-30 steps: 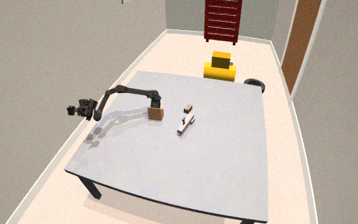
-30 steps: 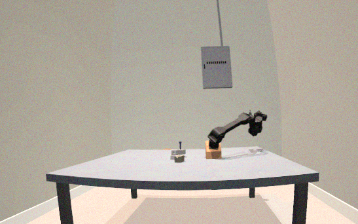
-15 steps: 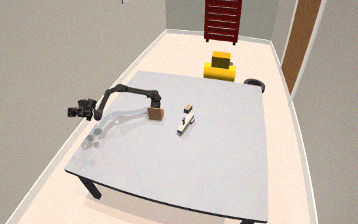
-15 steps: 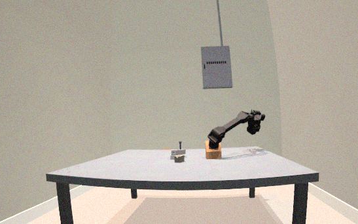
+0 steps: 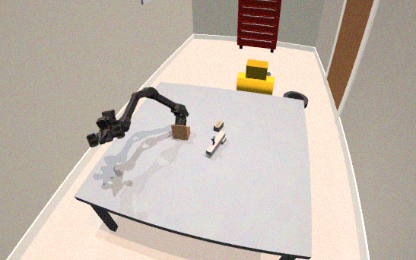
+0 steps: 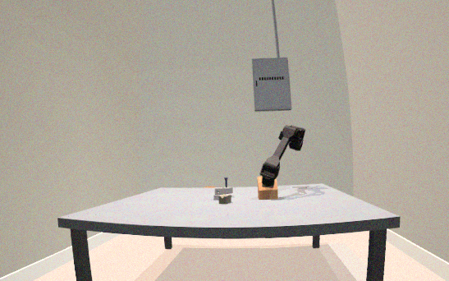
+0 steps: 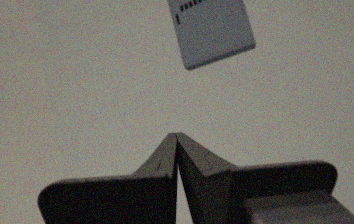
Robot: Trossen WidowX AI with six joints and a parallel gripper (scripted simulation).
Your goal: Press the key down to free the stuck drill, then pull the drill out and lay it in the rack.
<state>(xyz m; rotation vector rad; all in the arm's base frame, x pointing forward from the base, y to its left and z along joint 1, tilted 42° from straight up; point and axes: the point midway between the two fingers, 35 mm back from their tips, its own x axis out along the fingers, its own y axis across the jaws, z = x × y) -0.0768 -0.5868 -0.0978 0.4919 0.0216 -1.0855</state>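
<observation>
My gripper tip is 470 mm to the right of the dark key, 360 mm short of it and 310 mm above it. Also, from my gripper tip: holder block (680 mm to the left, 370 mm below, 320 mm ahead); drill (530 mm to the left, 370 mm ahead, 350 mm below).
</observation>
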